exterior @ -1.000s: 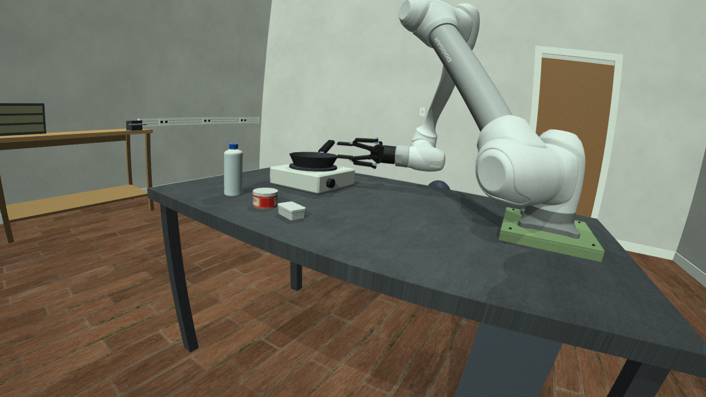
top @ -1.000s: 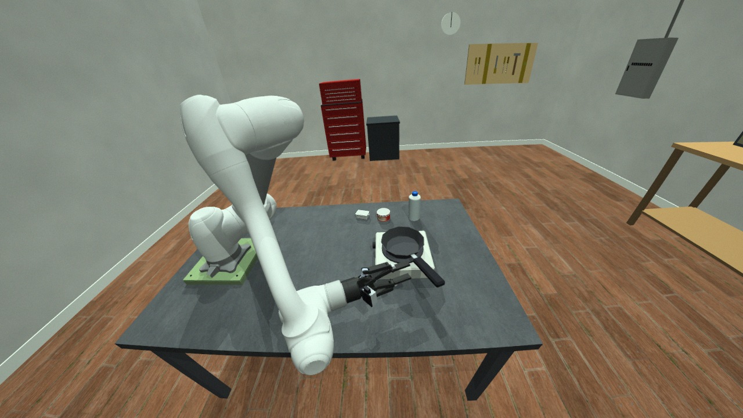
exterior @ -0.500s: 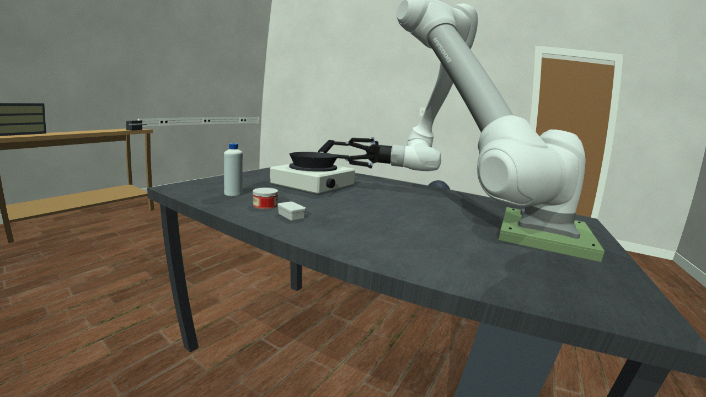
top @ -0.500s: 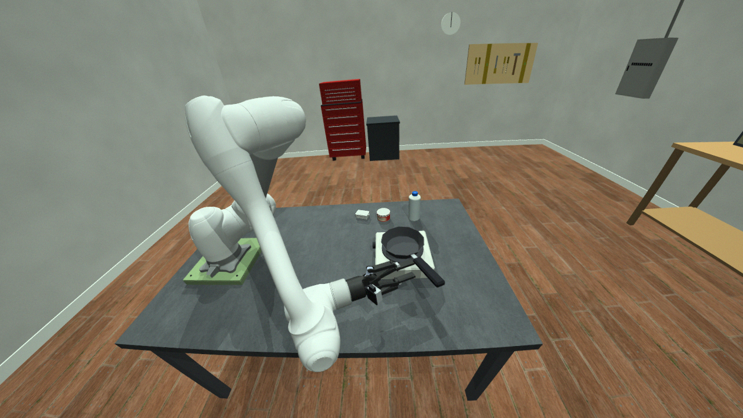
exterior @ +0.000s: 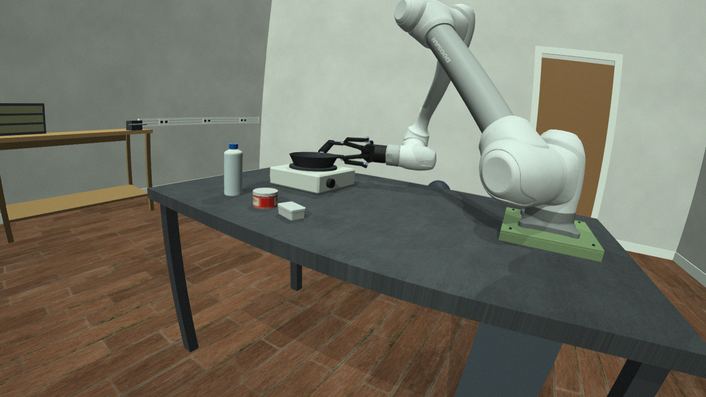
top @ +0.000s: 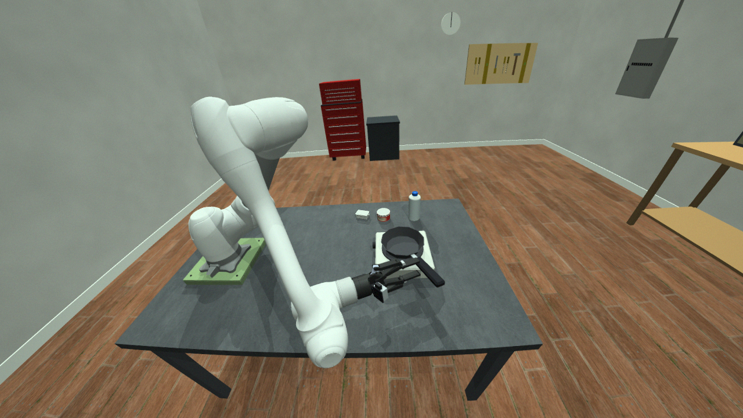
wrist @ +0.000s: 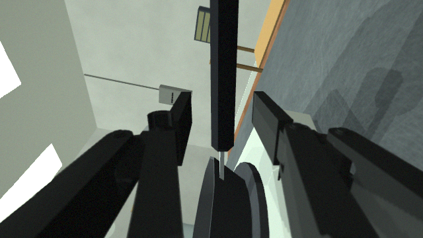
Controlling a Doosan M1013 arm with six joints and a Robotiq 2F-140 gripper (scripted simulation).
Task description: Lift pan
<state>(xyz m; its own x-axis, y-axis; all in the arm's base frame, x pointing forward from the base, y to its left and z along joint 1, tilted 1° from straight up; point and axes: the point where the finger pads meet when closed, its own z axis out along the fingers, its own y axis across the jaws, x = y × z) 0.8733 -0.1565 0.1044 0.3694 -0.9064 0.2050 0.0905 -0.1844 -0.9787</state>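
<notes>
Right now the black pan is 1 cm ahead of my hand, 11 cm to the left of it and 2 cm below it. Also, from my hand: small white box: 23 cm behind, 52 cm to the left, 11 cm below; hot plate: 4 cm behind, 17 cm to the left, 9 cm below; white bottle: 7 cm ahead, 49 cm to the left, 5 cm below.
</notes>
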